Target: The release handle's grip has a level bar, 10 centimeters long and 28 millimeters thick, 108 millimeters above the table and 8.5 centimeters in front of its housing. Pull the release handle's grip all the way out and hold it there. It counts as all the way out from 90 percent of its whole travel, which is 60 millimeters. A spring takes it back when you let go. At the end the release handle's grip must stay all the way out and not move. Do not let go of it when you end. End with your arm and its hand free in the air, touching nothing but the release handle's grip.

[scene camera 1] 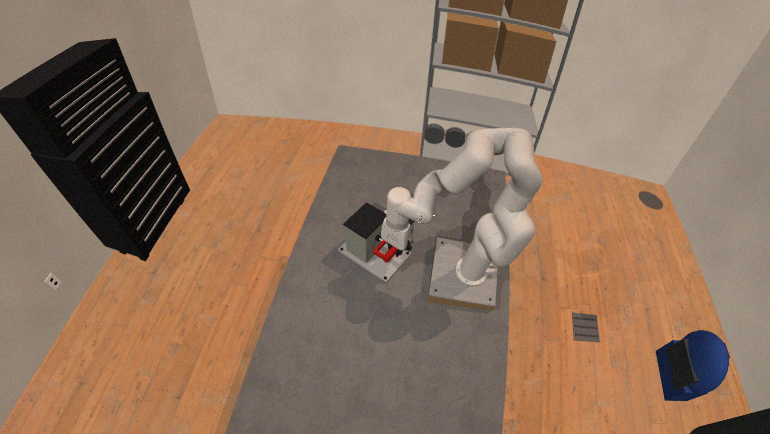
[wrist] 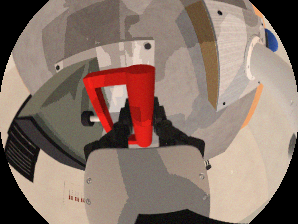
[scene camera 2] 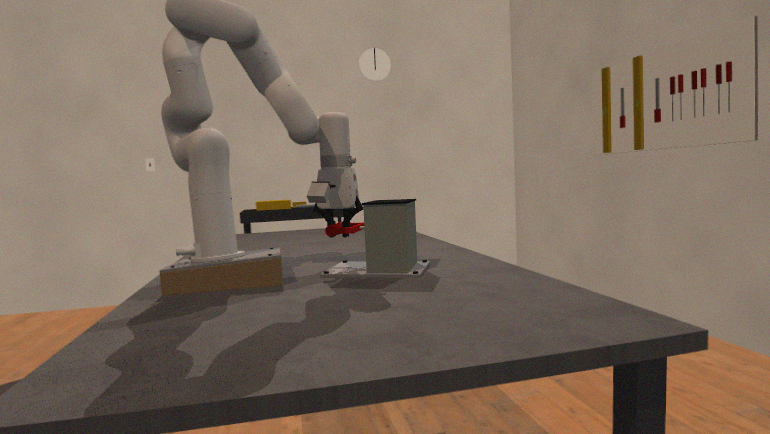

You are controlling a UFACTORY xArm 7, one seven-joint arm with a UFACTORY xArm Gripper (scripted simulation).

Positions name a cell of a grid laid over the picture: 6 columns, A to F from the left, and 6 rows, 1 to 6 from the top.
Scene:
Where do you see a baseplate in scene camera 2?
At C4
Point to a baseplate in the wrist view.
C2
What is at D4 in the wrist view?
The gripper.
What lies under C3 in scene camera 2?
The gripper.

